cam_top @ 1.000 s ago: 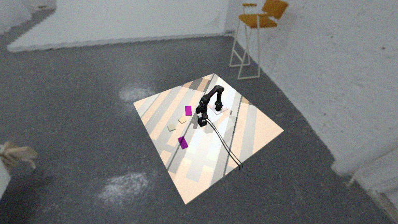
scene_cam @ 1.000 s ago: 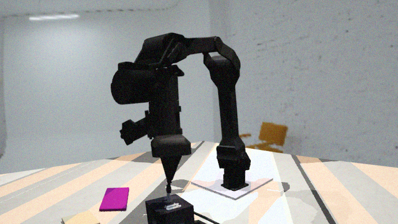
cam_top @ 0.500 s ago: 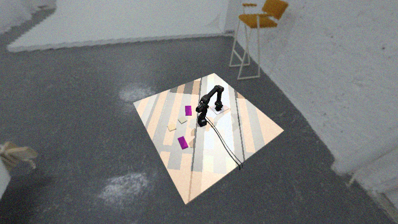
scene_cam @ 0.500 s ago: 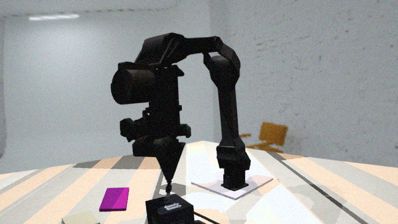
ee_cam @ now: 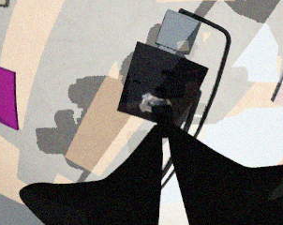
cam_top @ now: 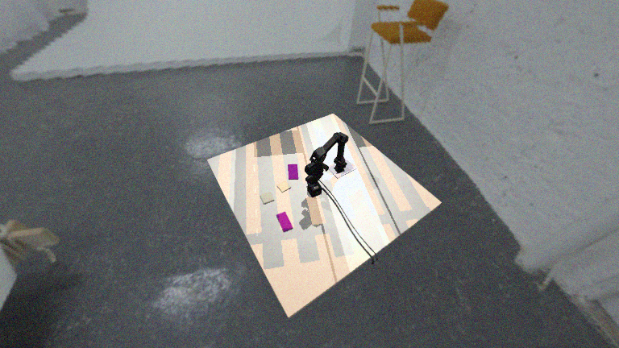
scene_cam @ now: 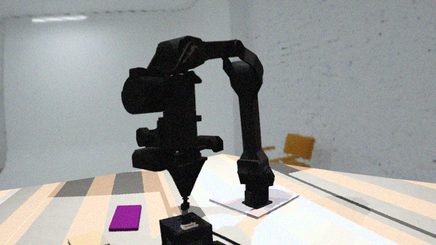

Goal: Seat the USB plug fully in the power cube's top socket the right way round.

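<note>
My gripper tip is now 2 cm above the usb plug. Also, from my gripper tip: magenta block (26 cm to the right, 13 cm below, 6 cm ahead); then usb socket (7 cm below, 1 cm to the left).
</note>
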